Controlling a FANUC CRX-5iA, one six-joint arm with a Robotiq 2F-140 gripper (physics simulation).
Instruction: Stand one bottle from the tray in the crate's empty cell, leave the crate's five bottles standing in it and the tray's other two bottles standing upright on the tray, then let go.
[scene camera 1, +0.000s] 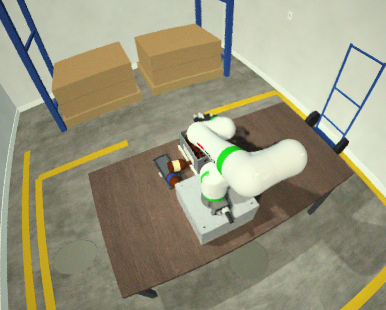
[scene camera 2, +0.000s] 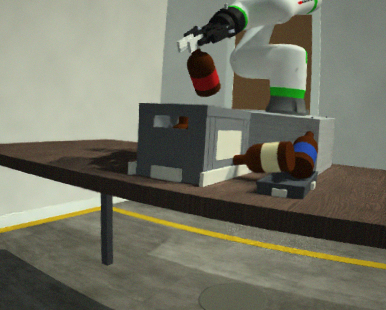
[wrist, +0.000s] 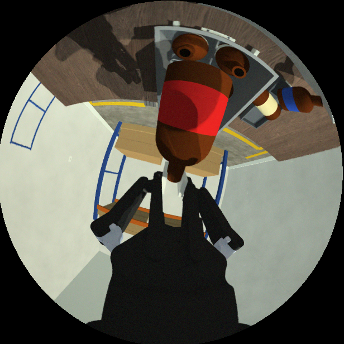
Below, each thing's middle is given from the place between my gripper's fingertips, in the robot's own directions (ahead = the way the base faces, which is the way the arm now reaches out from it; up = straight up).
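Labels:
The red-label bottle (scene camera 2: 200, 65) is 10 mm to the right of my hand, 110 mm behind it and 50 mm below it. Also counted from my hand: the cream-label bottle (scene camera 2: 279, 156) is 180 mm to the left, 120 mm behind and 260 mm below; the blue-label bottle (scene camera 2: 305, 147) is well below, a good way behind and far to the left.

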